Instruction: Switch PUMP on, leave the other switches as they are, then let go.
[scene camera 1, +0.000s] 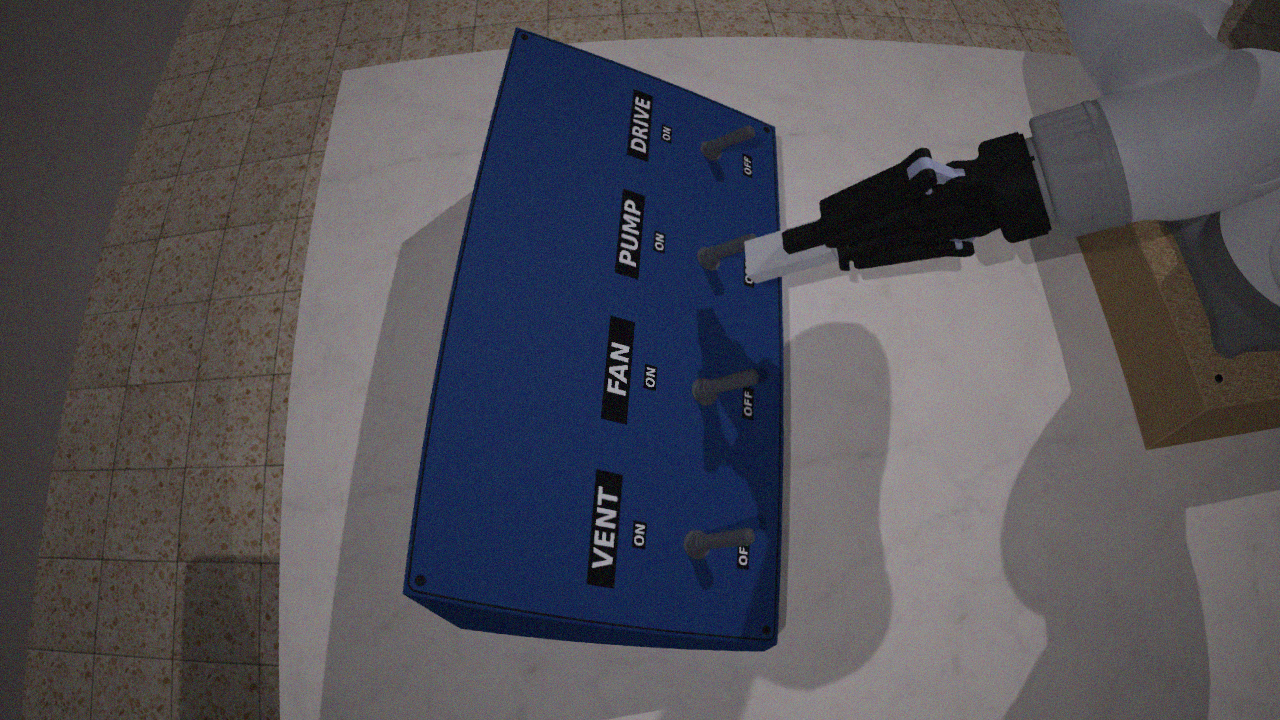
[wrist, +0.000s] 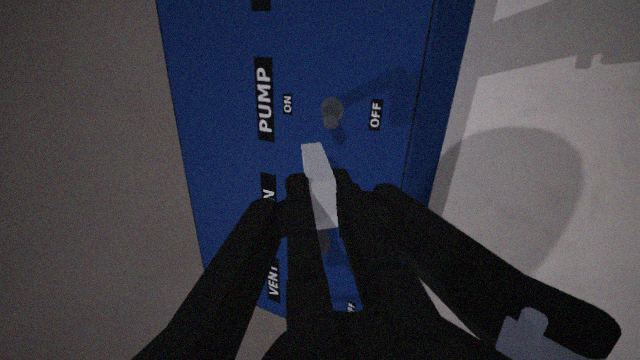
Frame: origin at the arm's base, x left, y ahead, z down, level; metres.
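Where they show: gripper, fingertip midpoint: (scene camera 1: 750, 262) (wrist: 312, 161); arm's base, origin of the base link: (scene camera 1: 1249, 281).
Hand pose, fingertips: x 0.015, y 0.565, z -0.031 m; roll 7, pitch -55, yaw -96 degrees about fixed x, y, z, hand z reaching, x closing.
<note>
Things, the pixels of their top centre, and the offset from my fingertips. Level surfaces: height alone.
- blue switch panel, its level: dz -0.014 m
- PUMP lever, middle of its top: (scene camera 1: 734, 235) (wrist: 312, 118) dx -0.031, dy +0.009, dz +0.009 m
- DRIVE lever, middle of its top: (scene camera 1: 733, 126) dx -0.151, dy -0.002, dz +0.009 m
- FAN lever, middle of its top: (scene camera 1: 732, 372) (wrist: 309, 242) dx +0.088, dy +0.020, dz +0.009 m
- VENT lever, middle of its top: (scene camera 1: 727, 533) dx +0.208, dy +0.030, dz +0.009 m
- pale table, its level: dz +0.139 m
A blue switch panel (scene camera 1: 537, 295) (wrist: 215, 100) carries four grey levers. The PUMP lever (scene camera 1: 713, 257) (wrist: 332, 111) leans towards its OFF label. The DRIVE lever (scene camera 1: 726, 143), FAN lever (scene camera 1: 725, 385) and VENT lever (scene camera 1: 718, 540) also lean to OFF. My gripper (scene camera 1: 750, 261) (wrist: 312, 161) is shut and empty, its pale fingertips together. In the scene view the tips overlap the PUMP lever's free end and cover part of the OFF label. In the wrist view they show just below the lever, with blue panel between. Contact cannot be told.
The panel stands on a pale table (scene camera 1: 841, 394). The arm (scene camera 1: 1172, 134) reaches in from the right, above a wooden block (scene camera 1: 1136, 358) near its base. The DRIVE and FAN levers flank the PUMP lever. Tiled floor (scene camera 1: 143, 394) lies beyond the table's left edge.
</note>
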